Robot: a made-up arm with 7 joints. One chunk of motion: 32 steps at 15 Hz.
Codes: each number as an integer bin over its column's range. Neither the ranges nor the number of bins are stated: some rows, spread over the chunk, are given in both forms.
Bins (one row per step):
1: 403 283 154 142 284 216 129
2: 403 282 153 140 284 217 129
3: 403 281 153 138 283 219 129
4: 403 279 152 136 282 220 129
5: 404 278 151 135 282 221 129
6: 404 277 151 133 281 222 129
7: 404 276 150 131 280 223 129
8: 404 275 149 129 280 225 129
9: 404 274 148 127 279 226 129
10: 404 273 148 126 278 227 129
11: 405 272 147 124 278 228 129
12: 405 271 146 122 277 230 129
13: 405 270 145 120 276 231 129
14: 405 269 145 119 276 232 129
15: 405 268 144 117 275 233 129
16: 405 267 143 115 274 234 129
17: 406 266 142 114 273 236 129
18: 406 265 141 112 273 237 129
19: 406 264 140 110 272 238 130
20: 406 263 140 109 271 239 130
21: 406 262 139 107 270 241 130
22: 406 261 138 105 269 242 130
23: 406 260 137 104 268 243 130
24: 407 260 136 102 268 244 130
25: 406 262 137 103 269 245 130
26: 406 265 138 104 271 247 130
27: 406 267 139 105 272 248 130
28: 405 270 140 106 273 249 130
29: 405 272 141 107 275 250 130
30: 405 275 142 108 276 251 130
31: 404 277 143 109 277 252 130
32: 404 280 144 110 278 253 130
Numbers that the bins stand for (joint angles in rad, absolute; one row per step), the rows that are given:
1: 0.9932 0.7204 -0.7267 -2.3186 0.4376 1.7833 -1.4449
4: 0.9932 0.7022 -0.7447 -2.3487 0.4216 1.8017 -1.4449
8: 1.0019 0.6839 -0.7716 -2.3837 0.4056 1.8247 -1.4449
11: 1.0107 0.6702 -0.7896 -2.4088 0.3896 1.8385 -1.4449
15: 1.0107 0.6520 -0.8165 -2.4439 0.3657 1.8615 -1.4449
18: 1.0195 0.6383 -0.8435 -2.4689 0.3497 1.8799 -1.4449
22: 1.0195 0.6201 -0.8704 -2.5040 0.3178 1.9029 -1.4347
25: 1.0195 0.6246 -0.8794 -2.5140 0.3178 1.9167 -1.4347
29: 1.0107 0.6702 -0.8435 -2.4940 0.3657 1.9397 -1.4347
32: 1.0019 0.7067 -0.8165 -2.4789 0.3896 1.9535 -1.4347
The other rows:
2: 0.9932 0.7158 -0.7357 -2.3286 0.4376 1.7879 -1.4449
3: 0.9932 0.7113 -0.7357 -2.3386 0.4296 1.7971 -1.4449
5: 1.0019 0.6976 -0.7537 -2.3537 0.4216 1.8063 -1.4449
6: 1.0019 0.6930 -0.7537 -2.3637 0.4136 1.8109 -1.4449
7: 1.0019 0.6885 -0.7626 -2.3737 0.4056 1.8155 -1.4449
9: 1.0019 0.6794 -0.7806 -2.3938 0.3976 1.8293 -1.4449
10: 1.0019 0.6748 -0.7806 -2.3988 0.3896 1.8339 -1.4449
12: 1.0107 0.6657 -0.7986 -2.4188 0.3817 1.8477 -1.4449
13: 1.0107 0.6611 -0.8076 -2.4288 0.3737 1.8523 -1.4449
14: 1.0107 0.6566 -0.8076 -2.4338 0.3737 1.8569 -1.4449
16: 1.0107 0.6474 -0.8255 -2.4539 0.3577 1.8661 -1.4449
17: 1.0195 0.6429 -0.8345 -2.4589 0.3497 1.8753 -1.4449
19: 1.0195 0.6338 -0.8525 -2.4789 0.3417 1.8845 -1.4347
20: 1.0195 0.6292 -0.8525 -2.4839 0.3338 1.8891 -1.4347
21: 1.0195 0.6246 -0.8614 -2.4940 0.3258 1.8983 -1.4347
23: 1.0195 0.6155 -0.8794 -2.5090 0.3098 1.9075 -1.4347
24: 1.0282 0.6155 -0.8884 -2.5190 0.3098 1.9121 -1.4347
26: 1.0195 0.6383 -0.8704 -2.5090 0.3338 1.9259 -1.4347
27: 1.0195 0.6474 -0.8614 -2.5040 0.3417 1.9305 -1.4347
28: 1.0107 0.6611 -0.8525 -2.4990 0.3497 1.9351 -1.4347
30: 1.0107 0.6839 -0.8345 -2.4889 0.3737 1.9443 -1.4347
31: 1.0019 0.6930 -0.8255 -2.4839 0.3817 1.9489 -1.4347

